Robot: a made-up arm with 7 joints.
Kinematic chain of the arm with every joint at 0, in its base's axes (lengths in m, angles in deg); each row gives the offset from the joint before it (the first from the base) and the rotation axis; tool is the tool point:
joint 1: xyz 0 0 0.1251 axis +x
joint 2: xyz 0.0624 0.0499 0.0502 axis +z
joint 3: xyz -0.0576 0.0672 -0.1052 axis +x
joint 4: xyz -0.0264 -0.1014 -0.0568 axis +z
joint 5: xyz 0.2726 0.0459 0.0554 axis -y
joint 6: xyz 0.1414 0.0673 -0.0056 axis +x
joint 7: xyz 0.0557 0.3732 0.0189 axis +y
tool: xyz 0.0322 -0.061 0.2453
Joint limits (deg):
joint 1: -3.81..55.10
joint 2: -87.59..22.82
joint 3: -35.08..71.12
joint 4: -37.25..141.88
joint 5: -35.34..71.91
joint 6: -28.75..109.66
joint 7: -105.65..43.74
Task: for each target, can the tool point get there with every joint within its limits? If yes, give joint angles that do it. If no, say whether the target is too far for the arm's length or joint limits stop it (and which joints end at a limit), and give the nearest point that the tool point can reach.
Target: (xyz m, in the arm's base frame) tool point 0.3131 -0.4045 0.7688
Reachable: no: joint limits stop it (at a limit: joint 1, joint 2, joint 3, joint 7) | nearest point 0.2975 -0.3539 0.7175 | short by 0.074 m
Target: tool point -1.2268 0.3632 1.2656
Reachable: no: too far | nearest point -0.6062 0.2610 0.6952 | short by 0.849 m
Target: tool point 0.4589 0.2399 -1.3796
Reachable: no: too far | nearest point 0.2749 0.1195 -0.6243 | short by 0.787 m
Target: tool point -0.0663 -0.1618 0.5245
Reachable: yes | joints 23.11 -0.73 28.82 88.21 40.13 60.03 12.71
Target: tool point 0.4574 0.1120 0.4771
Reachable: yes | joints 1.13 -0.73 21.32 7.03 -5.52 38.11 -7.77
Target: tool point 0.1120 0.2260 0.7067
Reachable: yes | joints 31.92 7.67 14.71 44.73 -13.09 27.26 -10.11
